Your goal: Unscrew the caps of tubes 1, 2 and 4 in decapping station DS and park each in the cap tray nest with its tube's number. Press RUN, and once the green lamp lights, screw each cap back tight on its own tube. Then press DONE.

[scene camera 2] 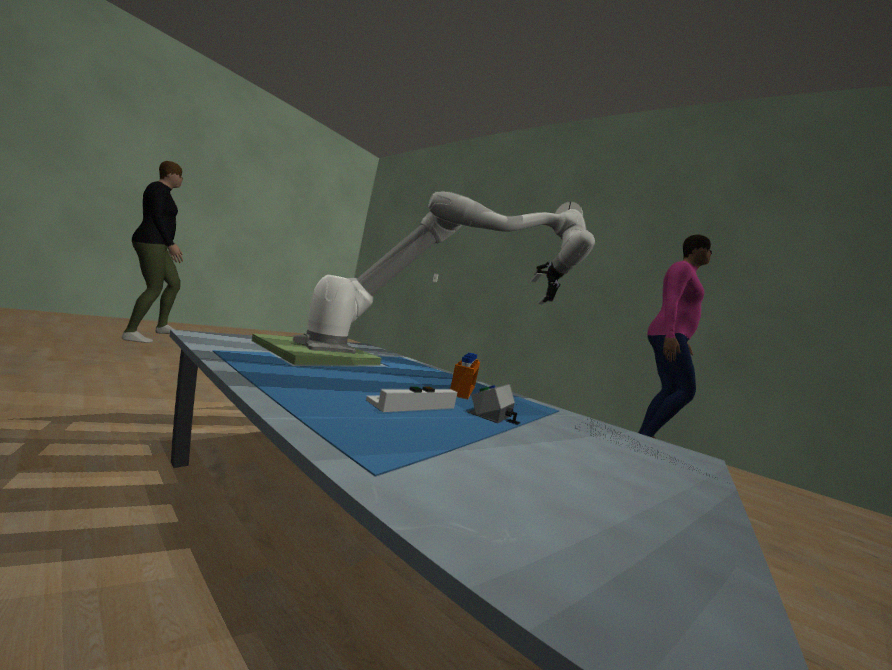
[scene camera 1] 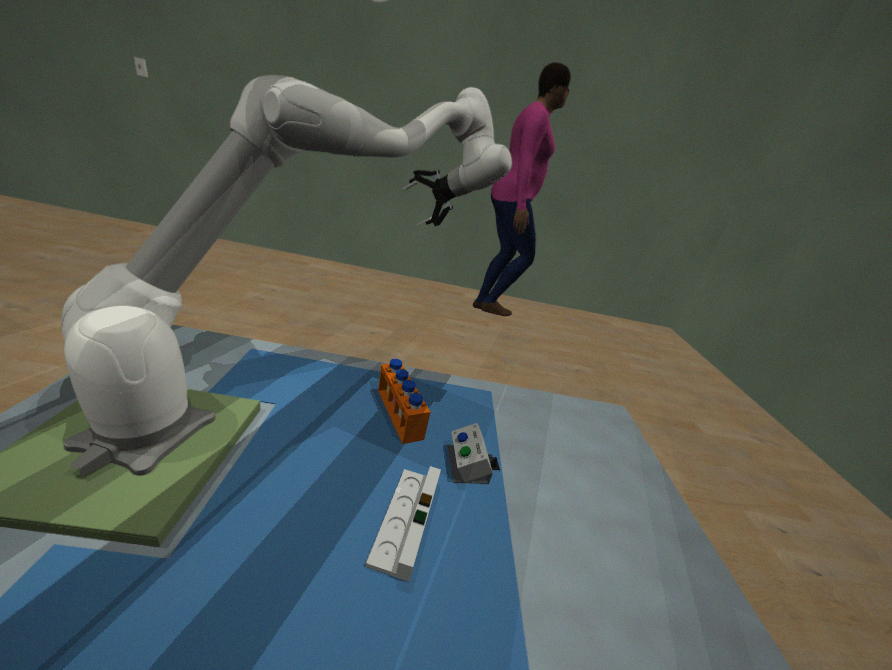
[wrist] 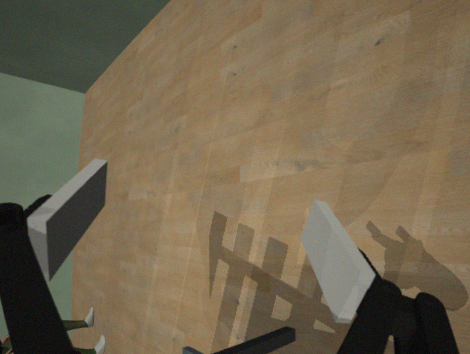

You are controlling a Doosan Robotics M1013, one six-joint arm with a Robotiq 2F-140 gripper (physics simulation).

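Places are measured from the arm's base along level axes (x back, y right, z up), in metres.
Where they show: gripper, fingertip midpoint: (scene camera 2: 536, 292) (scene camera 1: 412, 206) (wrist: 210, 203); arm's base at its link origin: (scene camera 2: 325, 346) (scene camera 1: 147, 431).
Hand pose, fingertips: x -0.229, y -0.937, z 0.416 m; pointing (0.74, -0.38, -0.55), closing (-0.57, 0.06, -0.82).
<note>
Each offset is from my fingertips to the top centre of the thing. "pt": to the spot under its first point. Level surfaces: height alone.
An orange rack {dz -0.339, dx -0.231, dy +0.622 m} (scene camera 1: 413, 429) (scene camera 2: 464, 380), apparently station DS, holds tubes with blue caps {dz -0.320, dx -0.248, dy +0.642 m} (scene camera 1: 408, 386) (scene camera 2: 470, 356); a cap sits on each of its tubes. A white tray {dz -0.389, dx -0.350, dy +0.916 m} (scene camera 1: 413, 537) (scene camera 2: 418, 401) with round nests lies nearer scene camera 1; the nests look empty. Its raised strip bears a brown square {pt dz -0.389, dx -0.380, dy +0.898 m} (scene camera 1: 426, 499) and a dark green square {pt dz -0.389, dx -0.379, dy +0.937 m} (scene camera 1: 420, 516), neither looking lit. A grey box {dz -0.358, dx -0.446, dy +0.722 m} (scene camera 1: 473, 470) (scene camera 2: 493, 403) has a blue button {dz -0.367, dx -0.417, dy +0.708 m} (scene camera 1: 462, 437) and a green button {dz -0.367, dx -0.433, dy +0.750 m} (scene camera 1: 465, 450). My gripper (scene camera 1: 414, 204) (scene camera 2: 538, 290) (wrist: 210, 203) is open and empty, high above and away from these. Tube numbers are unreadable.
The rack, tray and box stand on a blue mat {dz -0.442 m} (scene camera 1: 288, 403) (scene camera 2: 425, 439) on a grey table {dz -0.445 m} (scene camera 1: 576, 504) (scene camera 2: 576, 533). The arm's base stands on a green plate (scene camera 1: 173, 497) (scene camera 2: 335, 357). A person in pink (scene camera 1: 532, 151) (scene camera 2: 677, 302) and one in black (scene camera 2: 156, 216) are beyond the table.
</note>
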